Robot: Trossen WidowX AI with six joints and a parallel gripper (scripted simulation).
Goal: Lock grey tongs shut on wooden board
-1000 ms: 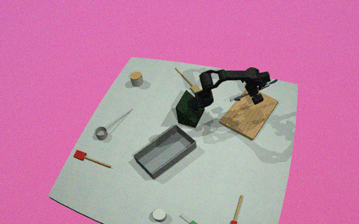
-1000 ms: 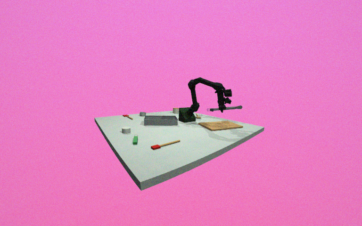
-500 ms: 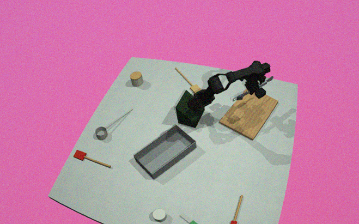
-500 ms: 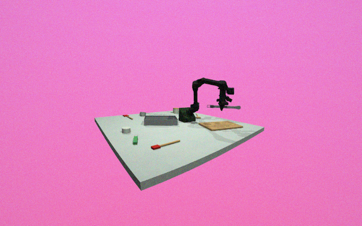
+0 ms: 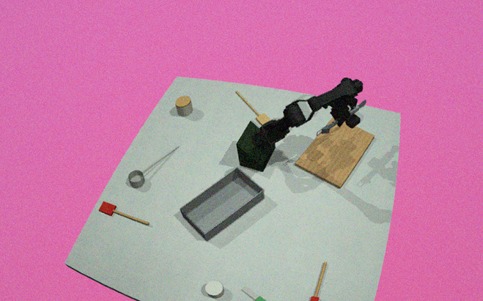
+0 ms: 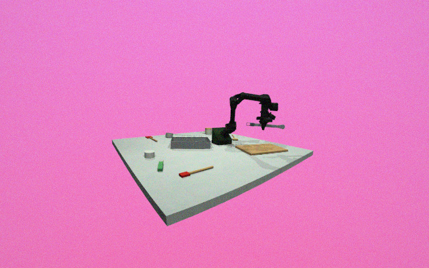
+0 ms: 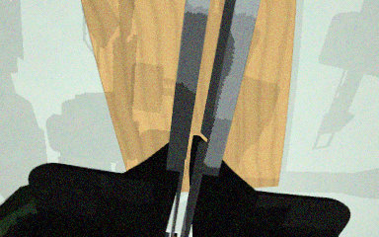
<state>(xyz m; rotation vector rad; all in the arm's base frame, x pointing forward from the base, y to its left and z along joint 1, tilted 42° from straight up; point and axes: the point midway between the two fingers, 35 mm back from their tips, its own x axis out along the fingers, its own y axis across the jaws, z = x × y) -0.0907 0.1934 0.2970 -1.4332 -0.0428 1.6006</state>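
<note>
Now: the wooden board 15 cm below my gripper tip. Also, from my gripper tip: green-handled tool (77 cm ahead, 17 cm to the right, 15 cm below); white puck (77 cm ahead, 34 cm to the right, 14 cm below); roasting tin (42 cm to the right, 39 cm ahead, 13 cm below).
</note>
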